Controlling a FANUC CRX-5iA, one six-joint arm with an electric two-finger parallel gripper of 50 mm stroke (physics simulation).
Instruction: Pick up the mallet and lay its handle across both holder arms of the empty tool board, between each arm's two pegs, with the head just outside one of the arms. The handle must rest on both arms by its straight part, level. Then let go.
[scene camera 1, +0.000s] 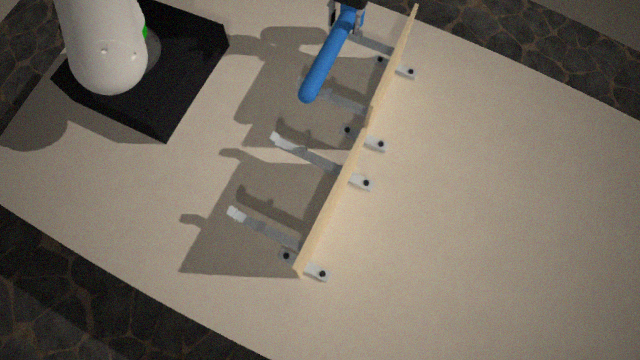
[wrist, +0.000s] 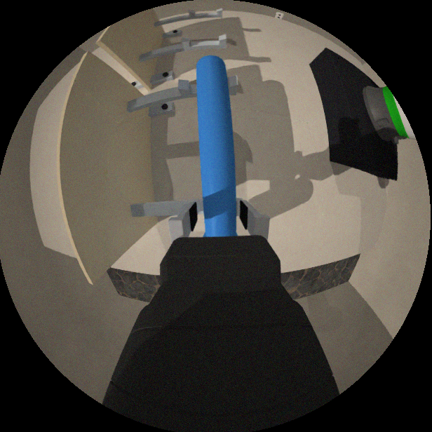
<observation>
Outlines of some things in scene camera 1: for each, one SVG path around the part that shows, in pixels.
A blue mallet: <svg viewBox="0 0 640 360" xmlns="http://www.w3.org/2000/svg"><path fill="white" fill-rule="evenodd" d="M365 10L361 16L359 28L363 25ZM358 9L341 4L340 15L298 91L298 98L301 102L309 104L315 100L350 30L353 30L355 14Z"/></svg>
</observation>
